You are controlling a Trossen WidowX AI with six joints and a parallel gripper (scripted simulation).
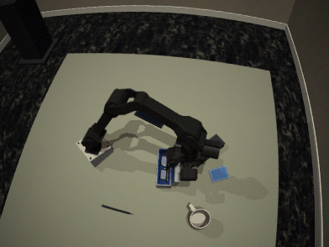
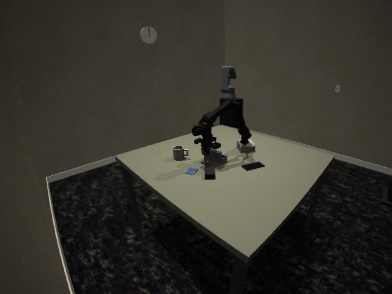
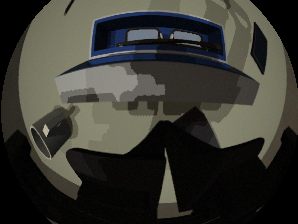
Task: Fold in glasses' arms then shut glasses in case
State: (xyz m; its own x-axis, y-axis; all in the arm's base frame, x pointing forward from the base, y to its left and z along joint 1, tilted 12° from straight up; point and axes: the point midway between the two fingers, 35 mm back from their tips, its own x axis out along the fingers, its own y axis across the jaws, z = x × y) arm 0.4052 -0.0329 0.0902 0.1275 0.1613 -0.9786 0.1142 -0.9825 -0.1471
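Right now the grey lid is 40 mm below my hand and 40 mm behind it. From my hand the other things lie so: long black box 100 mm to the left, 90 mm below, 80 mm ahead; then glasses case 70 mm behind, 60 mm below, 10 mm to the right; then blue card 140 mm ahead, 100 mm below.
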